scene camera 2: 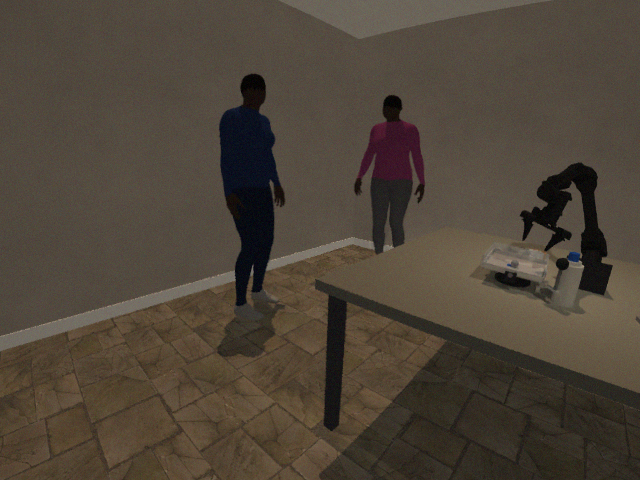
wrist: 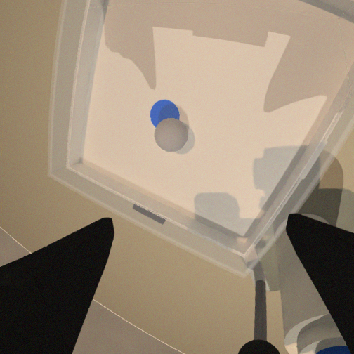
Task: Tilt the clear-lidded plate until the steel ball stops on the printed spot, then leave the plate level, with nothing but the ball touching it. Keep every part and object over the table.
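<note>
The clear-lidded plate (scene camera 2: 498, 260) (wrist: 60, 125) stands on a dark round base (scene camera 2: 511, 279); whether it is exactly level is hard to tell. The steel ball (scene camera 2: 514, 263) (wrist: 171, 134) lies inside, off-centre from the blue printed spot (scene camera 2: 509, 265) (wrist: 161, 109), overlapping its edge in the wrist view. A rod with a black knob (scene camera 2: 561, 264) (wrist: 258, 347) extends from the plate's corner. My gripper (scene camera 2: 536, 244) (wrist: 201, 224) is open and empty, fingers pointing down over the plate's arm-side edge; contact with the plate cannot be made out.
A white bottle (scene camera 2: 567, 285) (wrist: 300, 305) with a blue cap (scene camera 2: 573, 255) (wrist: 335, 350) stands close beside the knob and the plate's corner. The table's near edge (scene camera 2: 439, 329) runs in front. Two people, in blue (scene camera 2: 247, 149) and pink (scene camera 2: 393, 149), stand beyond the table.
</note>
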